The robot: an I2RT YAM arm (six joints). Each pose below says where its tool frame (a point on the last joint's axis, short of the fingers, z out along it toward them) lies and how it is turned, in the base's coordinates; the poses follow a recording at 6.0 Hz.
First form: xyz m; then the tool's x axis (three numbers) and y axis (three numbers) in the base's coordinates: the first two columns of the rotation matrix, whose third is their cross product.
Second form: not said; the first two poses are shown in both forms.
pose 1, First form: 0.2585, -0.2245, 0.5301, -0.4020, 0.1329, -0.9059, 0.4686, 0.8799, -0.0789
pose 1, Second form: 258.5, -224.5, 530.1, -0.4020, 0.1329, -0.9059, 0.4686, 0.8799, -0.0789
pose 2, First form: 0.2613, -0.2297, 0.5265, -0.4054, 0.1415, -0.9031, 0.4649, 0.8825, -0.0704
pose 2, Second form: 261.3, -229.7, 526.5, -0.4054, 0.1415, -0.9031, 0.4649, 0.8825, -0.0704
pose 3, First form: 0.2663, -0.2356, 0.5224, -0.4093, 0.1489, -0.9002, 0.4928, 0.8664, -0.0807
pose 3, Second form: 266.3, -235.6, 522.4, -0.4093, 0.1489, -0.9002, 0.4928, 0.8664, -0.0807
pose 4, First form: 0.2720, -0.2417, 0.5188, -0.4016, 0.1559, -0.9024, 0.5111, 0.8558, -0.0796
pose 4, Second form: 272.0, -241.7, 518.8, -0.4016, 0.1559, -0.9024, 0.5111, 0.8558, -0.0796
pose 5, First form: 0.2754, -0.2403, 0.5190, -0.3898, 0.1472, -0.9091, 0.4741, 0.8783, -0.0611
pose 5, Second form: 275.4, -240.3, 519.0, -0.3898, 0.1472, -0.9091, 0.4741, 0.8783, -0.0611
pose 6, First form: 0.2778, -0.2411, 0.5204, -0.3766, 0.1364, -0.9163, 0.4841, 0.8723, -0.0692
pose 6, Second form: 277.8, -241.1, 520.4, -0.3766, 0.1364, -0.9163, 0.4841, 0.8723, -0.0692
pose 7, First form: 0.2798, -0.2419, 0.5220, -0.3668, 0.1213, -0.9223, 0.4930, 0.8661, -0.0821
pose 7, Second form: 279.8, -241.9, 522.0, -0.3668, 0.1213, -0.9223, 0.4930, 0.8661, -0.0821
